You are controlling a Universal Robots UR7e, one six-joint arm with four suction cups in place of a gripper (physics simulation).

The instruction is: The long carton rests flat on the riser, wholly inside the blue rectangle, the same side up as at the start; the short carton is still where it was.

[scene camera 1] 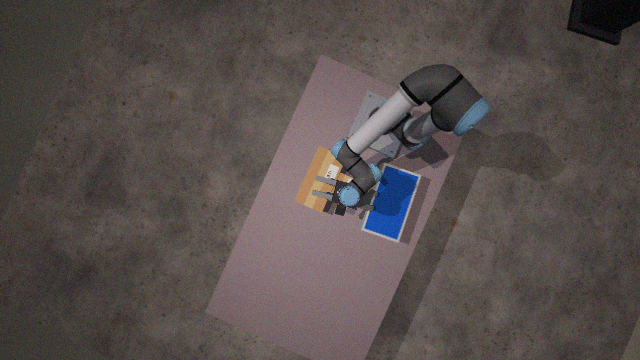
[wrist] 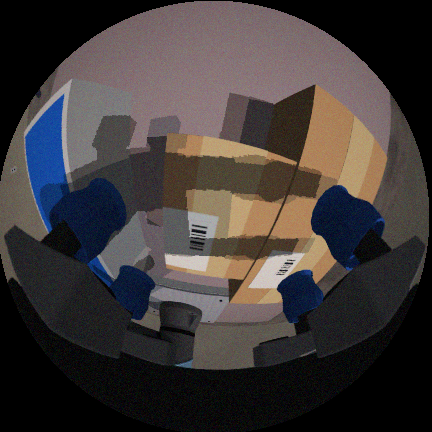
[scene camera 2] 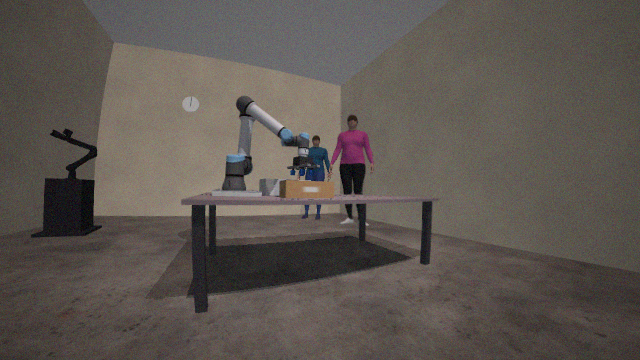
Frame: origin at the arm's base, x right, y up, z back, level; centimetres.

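Where they show: hand at its tool point: [wrist: 218,258] [scene camera 2: 301,175]; arm's base at its link origin: [wrist: 180,309] [scene camera 2: 234,190].
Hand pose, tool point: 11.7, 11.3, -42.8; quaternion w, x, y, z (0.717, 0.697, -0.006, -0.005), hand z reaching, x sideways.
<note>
Things, the pixels of their top centre, and the offset from my tool point, as dx, dy, dz. Level surfaces: height alone.
- long carton at its top centre: [wrist: 318,245] [scene camera 1: 320,179] [scene camera 2: 306,181] +12.6, -4.6, +3.4
- short carton at its top centre: [wrist: 216,228] [scene camera 1: 343,190] -0.2, -4.6, +1.1
- grey riser at its top centre: [wrist: 57,225] [scene camera 1: 391,202] [scene camera 2: 285,179] -25.1, -2.7, +1.2
- blue rectangle at its top centre: [wrist: 57,225] [scene camera 1: 391,202] -25.1, -2.7, +1.2
- pink table at its surface level: dy -14.7
The long carton [scene camera 1: 311,179] [scene camera 2: 295,190] [wrist: 332,125] lies flat on the table, label up, outside the blue rectangle. The short carton [wrist: 240,215] lies label up between it and the riser, close against the long carton's side; the gripper mostly hides it in scene camera 1. The grey riser [scene camera 2: 269,187] [wrist: 100,95] bears the blue rectangle [scene camera 1: 409,187] [wrist: 44,135] with a white border, and no carton is on it. My gripper [scene camera 1: 345,195] [scene camera 2: 301,172] [wrist: 218,255] is open, its cups above the short carton and holding nothing.
The robot's base plate [scene camera 1: 362,112] [scene camera 2: 236,193] is bolted to the pink table [scene camera 1: 280,275] [scene camera 2: 390,199]. A person in pink [scene camera 2: 353,147] and one in blue [scene camera 2: 318,156] stand beyond it. A black arm on a pedestal [scene camera 2: 69,205] stands at the left.
</note>
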